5 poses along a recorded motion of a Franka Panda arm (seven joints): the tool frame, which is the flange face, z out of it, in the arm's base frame.
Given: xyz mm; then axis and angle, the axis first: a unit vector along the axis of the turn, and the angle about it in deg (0 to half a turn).
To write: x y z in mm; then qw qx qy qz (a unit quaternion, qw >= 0). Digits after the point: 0 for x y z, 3 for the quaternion.
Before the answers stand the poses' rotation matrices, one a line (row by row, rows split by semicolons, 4 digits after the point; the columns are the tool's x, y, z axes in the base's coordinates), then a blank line. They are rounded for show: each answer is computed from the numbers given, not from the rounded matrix.
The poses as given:
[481 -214 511 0.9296 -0.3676 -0.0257 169.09]
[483 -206 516 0.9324 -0.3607 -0.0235 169.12]
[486 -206 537 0.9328 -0.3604 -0.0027 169.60]
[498 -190 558 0.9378 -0.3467 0.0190 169.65]
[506 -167 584 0.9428 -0.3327 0.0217 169.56]
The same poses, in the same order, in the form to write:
0.7309 -0.6724 -0.1169; -0.6822 -0.7141 -0.1572; 0.0222 0.1947 -0.9806
0.7410 -0.6621 -0.1115; -0.6710 -0.7242 -0.1592; 0.0247 0.1928 -0.9809
0.7423 -0.6663 -0.0701; -0.6673 -0.7259 -0.1665; 0.0601 0.1703 -0.9836
0.7608 -0.6484 -0.0269; -0.6415 -0.7453 -0.1816; 0.0976 0.1554 -0.9830
0.7795 -0.6261 -0.0197; -0.6182 -0.7639 -0.1852; 0.1009 0.1565 -0.9825

[481 -214 511 0.095 0.925 -0.366 -0.026]
[483 -206 516 0.095 0.928 -0.359 -0.023]
[486 -206 537 0.091 0.929 -0.359 -0.003]
[498 -190 558 0.090 0.934 -0.345 0.019]
[506 -167 584 0.091 0.939 -0.331 0.022]

